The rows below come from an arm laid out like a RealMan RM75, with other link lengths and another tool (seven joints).
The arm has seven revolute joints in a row. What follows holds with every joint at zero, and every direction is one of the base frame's. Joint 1 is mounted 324.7 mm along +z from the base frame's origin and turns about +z. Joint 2 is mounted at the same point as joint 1 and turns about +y. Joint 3 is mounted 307.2 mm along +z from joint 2 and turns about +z. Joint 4 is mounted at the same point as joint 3 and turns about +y. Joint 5 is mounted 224.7 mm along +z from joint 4 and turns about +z. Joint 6 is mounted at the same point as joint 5 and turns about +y. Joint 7 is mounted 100.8 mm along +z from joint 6 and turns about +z. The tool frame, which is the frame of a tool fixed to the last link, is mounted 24 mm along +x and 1 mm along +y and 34 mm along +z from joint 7; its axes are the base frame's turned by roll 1, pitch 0 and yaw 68.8 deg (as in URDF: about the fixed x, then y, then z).
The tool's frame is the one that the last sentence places.
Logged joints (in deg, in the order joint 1, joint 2, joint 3, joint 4, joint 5, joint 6, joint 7), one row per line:
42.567, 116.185, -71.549, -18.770, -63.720, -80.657, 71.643
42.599, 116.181, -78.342, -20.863, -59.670, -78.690, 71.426
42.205, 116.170, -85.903, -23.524, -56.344, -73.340, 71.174
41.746, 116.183, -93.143, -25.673, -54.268, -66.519, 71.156
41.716, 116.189, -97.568, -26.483, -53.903, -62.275, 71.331
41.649, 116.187, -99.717, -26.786, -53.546, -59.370, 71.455
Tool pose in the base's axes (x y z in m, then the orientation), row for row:
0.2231, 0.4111, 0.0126, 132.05, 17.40, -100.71
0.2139, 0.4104, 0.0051, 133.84, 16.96, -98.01
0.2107, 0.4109, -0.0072, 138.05, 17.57, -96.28
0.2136, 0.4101, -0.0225, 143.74, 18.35, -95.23
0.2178, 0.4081, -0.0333, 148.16, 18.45, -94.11
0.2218, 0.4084, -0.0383, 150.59, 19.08, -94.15
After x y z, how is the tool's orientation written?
As angles about the fixed x, y, z axes (roll, pitch, yaw), in degrees.
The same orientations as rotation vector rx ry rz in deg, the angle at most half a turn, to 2 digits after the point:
102.66, -108.04, -65.43
105.32, -106.69, -62.75
109.30, -108.35, -59.71
113.65, -112.02, -55.89
116.92, -114.51, -52.22
118.50, -116.65, -50.94

